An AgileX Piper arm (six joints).
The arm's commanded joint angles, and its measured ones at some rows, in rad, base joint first. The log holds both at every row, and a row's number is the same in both.
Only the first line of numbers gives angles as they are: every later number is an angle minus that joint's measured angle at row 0.
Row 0, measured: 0.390 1.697 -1.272 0.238 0.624 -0.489
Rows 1 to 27, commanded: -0.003 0.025 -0.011 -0.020 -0.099 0.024; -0.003 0.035 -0.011 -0.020 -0.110 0.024; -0.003 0.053 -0.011 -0.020 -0.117 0.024; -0.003 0.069 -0.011 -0.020 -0.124 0.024; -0.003 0.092 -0.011 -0.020 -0.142 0.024; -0.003 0.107 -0.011 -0.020 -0.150 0.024; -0.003 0.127 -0.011 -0.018 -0.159 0.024; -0.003 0.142 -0.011 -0.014 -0.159 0.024; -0.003 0.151 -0.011 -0.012 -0.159 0.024; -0.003 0.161 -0.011 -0.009 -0.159 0.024; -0.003 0.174 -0.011 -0.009 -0.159 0.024; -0.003 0.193 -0.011 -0.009 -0.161 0.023; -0.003 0.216 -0.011 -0.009 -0.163 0.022; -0.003 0.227 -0.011 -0.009 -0.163 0.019; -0.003 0.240 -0.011 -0.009 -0.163 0.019; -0.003 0.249 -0.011 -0.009 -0.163 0.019; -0.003 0.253 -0.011 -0.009 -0.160 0.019; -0.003 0.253 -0.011 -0.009 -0.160 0.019; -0.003 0.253 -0.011 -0.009 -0.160 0.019; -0.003 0.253 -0.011 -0.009 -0.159 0.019; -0.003 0.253 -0.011 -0.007 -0.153 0.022; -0.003 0.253 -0.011 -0.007 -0.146 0.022; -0.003 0.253 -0.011 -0.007 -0.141 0.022; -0.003 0.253 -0.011 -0.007 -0.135 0.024; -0.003 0.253 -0.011 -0.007 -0.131 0.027; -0.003 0.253 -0.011 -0.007 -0.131 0.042; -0.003 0.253 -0.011 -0.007 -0.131 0.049
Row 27, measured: 0.000 0.256 -0.004 -0.009 -0.133 0.021
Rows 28 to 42, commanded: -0.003 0.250 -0.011 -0.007 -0.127 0.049; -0.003 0.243 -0.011 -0.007 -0.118 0.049; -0.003 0.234 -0.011 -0.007 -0.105 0.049; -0.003 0.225 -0.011 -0.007 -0.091 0.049; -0.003 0.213 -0.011 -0.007 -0.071 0.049; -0.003 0.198 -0.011 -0.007 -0.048 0.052; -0.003 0.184 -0.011 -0.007 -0.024 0.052; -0.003 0.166 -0.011 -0.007 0.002 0.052; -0.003 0.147 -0.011 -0.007 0.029 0.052; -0.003 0.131 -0.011 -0.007 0.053 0.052; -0.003 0.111 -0.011 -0.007 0.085 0.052; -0.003 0.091 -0.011 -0.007 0.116 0.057; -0.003 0.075 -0.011 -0.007 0.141 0.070; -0.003 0.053 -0.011 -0.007 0.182 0.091; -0.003 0.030 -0.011 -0.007 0.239 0.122
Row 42, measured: 0.000 0.107 -0.006 -0.009 0.090 0.056
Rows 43 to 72, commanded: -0.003 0.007 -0.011 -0.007 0.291 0.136; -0.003 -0.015 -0.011 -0.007 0.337 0.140; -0.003 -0.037 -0.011 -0.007 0.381 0.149; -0.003 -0.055 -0.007 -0.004 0.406 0.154; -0.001 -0.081 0.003 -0.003 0.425 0.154; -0.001 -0.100 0.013 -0.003 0.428 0.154; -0.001 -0.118 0.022 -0.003 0.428 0.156; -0.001 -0.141 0.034 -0.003 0.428 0.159; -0.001 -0.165 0.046 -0.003 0.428 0.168; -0.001 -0.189 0.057 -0.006 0.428 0.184; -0.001 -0.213 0.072 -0.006 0.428 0.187; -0.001 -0.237 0.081 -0.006 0.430 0.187; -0.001 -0.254 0.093 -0.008 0.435 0.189; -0.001 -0.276 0.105 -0.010 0.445 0.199; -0.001 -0.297 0.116 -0.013 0.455 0.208; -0.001 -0.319 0.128 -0.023 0.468 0.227; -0.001 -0.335 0.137 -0.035 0.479 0.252; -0.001 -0.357 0.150 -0.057 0.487 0.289; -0.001 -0.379 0.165 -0.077 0.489 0.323; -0.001 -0.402 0.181 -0.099 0.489 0.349; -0.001 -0.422 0.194 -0.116 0.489 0.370; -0.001 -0.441 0.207 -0.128 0.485 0.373; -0.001 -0.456 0.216 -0.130 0.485 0.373; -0.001 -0.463 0.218 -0.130 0.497 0.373; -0.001 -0.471 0.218 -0.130 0.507 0.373; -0.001 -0.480 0.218 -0.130 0.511 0.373; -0.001 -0.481 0.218 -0.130 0.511 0.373; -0.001 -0.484 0.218 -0.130 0.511 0.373; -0.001 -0.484 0.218 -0.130 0.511 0.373; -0.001 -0.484 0.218 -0.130 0.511 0.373
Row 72, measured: 0.000 -0.472 0.211 -0.119 0.508 0.367
